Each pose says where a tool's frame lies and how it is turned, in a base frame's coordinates. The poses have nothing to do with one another.
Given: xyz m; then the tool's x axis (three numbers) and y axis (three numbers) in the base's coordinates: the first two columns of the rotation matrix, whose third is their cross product.
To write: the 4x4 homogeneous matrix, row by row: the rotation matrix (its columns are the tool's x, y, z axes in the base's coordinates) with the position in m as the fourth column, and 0 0 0 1 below. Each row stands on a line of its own. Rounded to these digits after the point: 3 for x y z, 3 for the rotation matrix.
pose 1, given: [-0.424 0.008 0.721 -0.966 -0.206 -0.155 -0.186 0.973 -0.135]
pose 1, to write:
-0.966 -0.186 0.179 -0.424
-0.206 0.973 -0.102 0.008
-0.155 -0.135 -0.978 0.721
0 0 0 1

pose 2, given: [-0.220 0.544 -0.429 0.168 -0.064 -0.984 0.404 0.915 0.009]
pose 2, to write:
0.168 0.404 0.900 -0.220
-0.064 0.915 -0.399 0.544
-0.984 0.009 0.180 -0.429
0 0 0 1

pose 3, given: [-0.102 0.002 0.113 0.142 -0.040 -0.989 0.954 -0.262 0.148]
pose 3, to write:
0.142 0.954 -0.265 -0.102
-0.040 -0.262 -0.965 0.002
-0.989 0.148 0.001 0.113
0 0 0 1

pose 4, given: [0.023 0.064 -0.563 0.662 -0.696 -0.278 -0.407 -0.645 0.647]
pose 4, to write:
0.662 -0.407 -0.630 0.023
-0.696 -0.645 -0.315 0.064
-0.278 0.647 -0.710 -0.563
0 0 0 1

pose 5, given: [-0.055 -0.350 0.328 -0.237 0.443 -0.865 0.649 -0.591 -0.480]
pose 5, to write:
-0.237 0.649 -0.724 -0.055
0.443 -0.591 -0.675 -0.350
-0.865 -0.480 -0.147 0.328
0 0 0 1

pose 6, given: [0.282 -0.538 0.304 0.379 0.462 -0.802 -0.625 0.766 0.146]
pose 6, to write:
0.379 -0.625 0.682 0.282
0.462 0.766 0.446 -0.538
-0.802 0.146 0.579 0.304
0 0 0 1

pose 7, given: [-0.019 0.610 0.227 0.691 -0.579 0.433 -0.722 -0.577 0.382]
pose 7, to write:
0.691 -0.722 0.029 -0.019
-0.579 -0.577 -0.577 0.610
0.433 0.382 -0.817 0.227
0 0 0 1

